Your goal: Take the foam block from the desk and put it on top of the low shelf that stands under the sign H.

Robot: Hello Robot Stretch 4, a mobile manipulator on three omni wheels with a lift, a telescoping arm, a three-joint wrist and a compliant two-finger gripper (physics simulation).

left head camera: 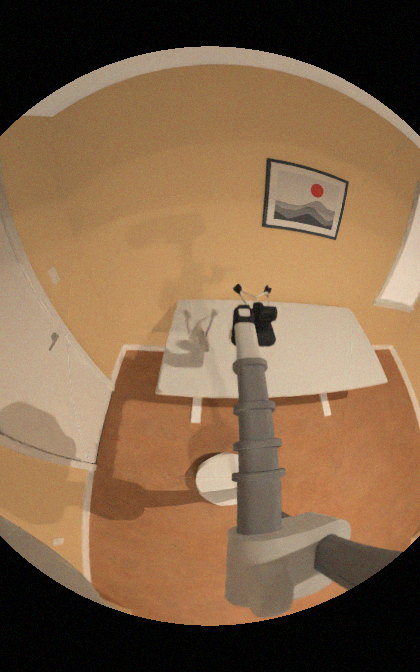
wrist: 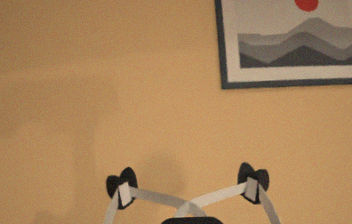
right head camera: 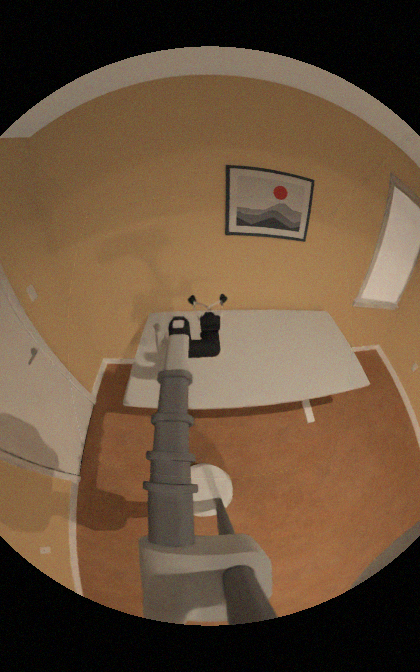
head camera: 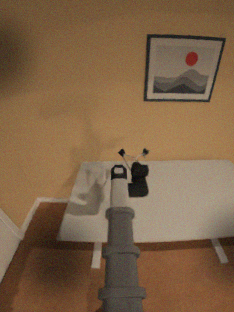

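The white desk stands against the tan wall. My gripper is open, with its two dark fingertips wide apart and no thing between them. It is held above the desk, pointing toward the wall, and its fingertips appear near the desk's back edge in the head views. The foam block does not show in any view; the arm and wrist cover part of the left half of the desk. The low shelf and the sign H do not show.
A framed picture hangs above the desk. A door is at the left, a window at the right. The robot's round white base is on the brown floor below the arm.
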